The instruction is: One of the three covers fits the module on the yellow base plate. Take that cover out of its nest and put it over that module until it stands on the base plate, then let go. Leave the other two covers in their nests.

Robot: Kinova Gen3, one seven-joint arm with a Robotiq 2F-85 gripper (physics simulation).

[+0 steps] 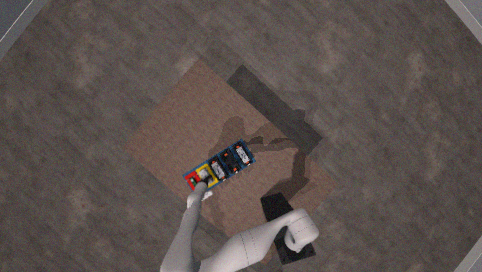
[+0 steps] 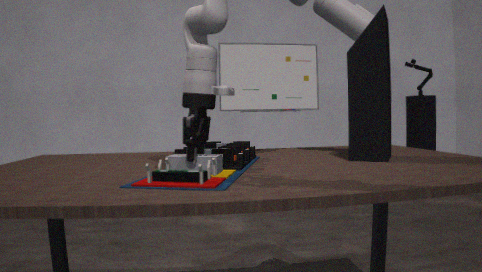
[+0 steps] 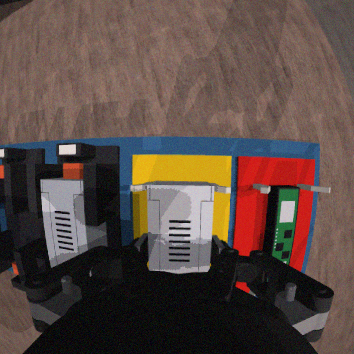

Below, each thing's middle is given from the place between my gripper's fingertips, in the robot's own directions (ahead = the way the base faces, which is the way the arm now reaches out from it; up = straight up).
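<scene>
My hand is 30 mm above the yellow base plate [image 3: 145,167]. Red base plate [image 3: 250,205], measured from my hand: 30 mm below, 100 mm to the left, 40 mm ahead.
</scene>
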